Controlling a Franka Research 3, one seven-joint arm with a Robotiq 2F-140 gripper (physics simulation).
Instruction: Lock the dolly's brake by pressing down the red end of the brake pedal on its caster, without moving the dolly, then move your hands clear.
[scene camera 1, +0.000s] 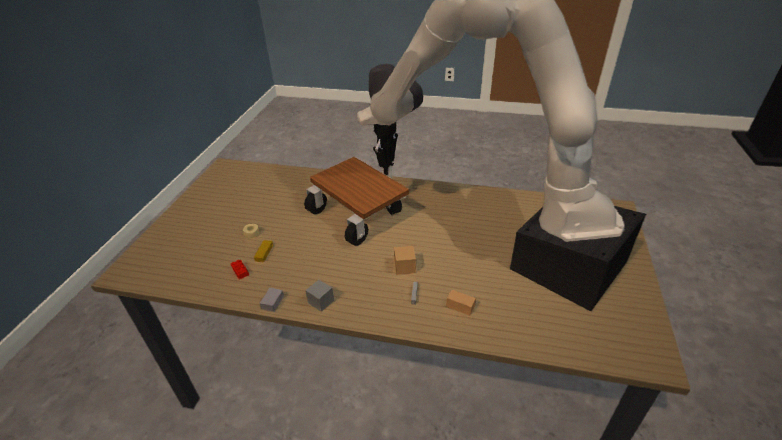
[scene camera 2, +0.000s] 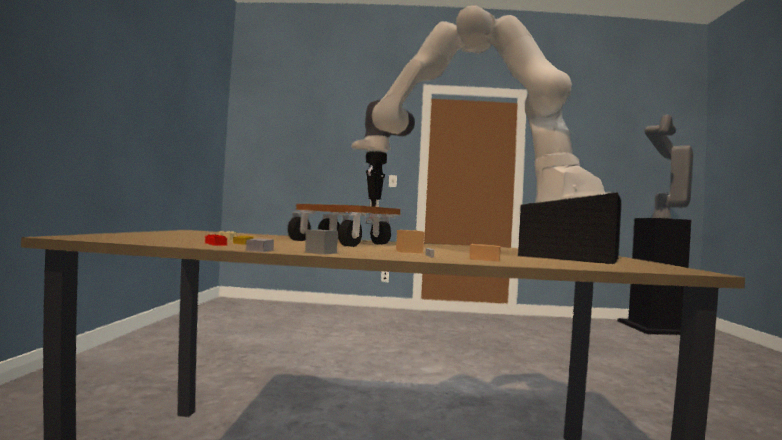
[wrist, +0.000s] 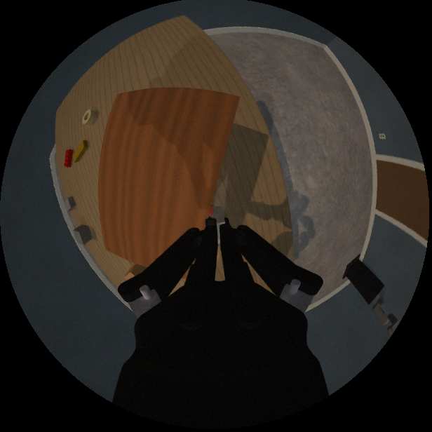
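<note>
The dolly (scene camera 1: 359, 186) (scene camera 2: 347, 208) (wrist: 160, 175) has a reddish-brown wooden deck and black-wheeled casters, and stands upright on the table. My gripper (scene camera 1: 387, 170) (scene camera 2: 374, 204) (wrist: 217, 214) is shut and empty, pointing down at the dolly's far edge, with its tips around deck height. In the wrist view a small red pedal end (wrist: 211, 210) shows at the deck's edge, just ahead of the fingertips, beside a grey part. The rest of the pedal is hidden by the deck and fingers. Whether the tips touch the pedal, and whether it is down, I cannot tell.
On the table (scene camera 1: 492, 339) stand an orange cube (scene camera 1: 404, 259), a grey cube (scene camera 1: 319, 295), an orange block (scene camera 1: 460, 302) and a light grey block (scene camera 1: 271, 299). A red brick (scene camera 1: 239, 269), a yellow block (scene camera 1: 263, 250) and a cream ring lie left. The arm's black base (scene camera 1: 563, 268) stands right.
</note>
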